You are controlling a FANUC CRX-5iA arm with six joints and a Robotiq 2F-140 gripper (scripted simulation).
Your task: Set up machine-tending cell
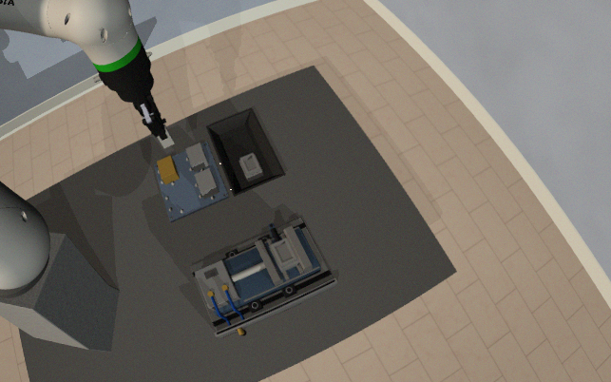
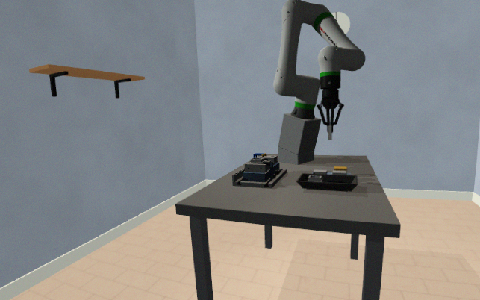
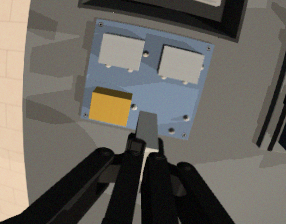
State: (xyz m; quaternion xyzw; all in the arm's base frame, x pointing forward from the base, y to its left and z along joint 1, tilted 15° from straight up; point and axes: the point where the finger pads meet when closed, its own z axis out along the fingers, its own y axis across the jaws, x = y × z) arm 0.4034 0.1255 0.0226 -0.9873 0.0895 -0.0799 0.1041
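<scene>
My gripper is now 330 mm to the left of the white rod and 140 mm above it. Round my hand: brass blank 40 mm behind, 50 mm to the left, 200 mm below; then vise 20 mm ahead, 330 mm to the right, 180 mm below.
</scene>
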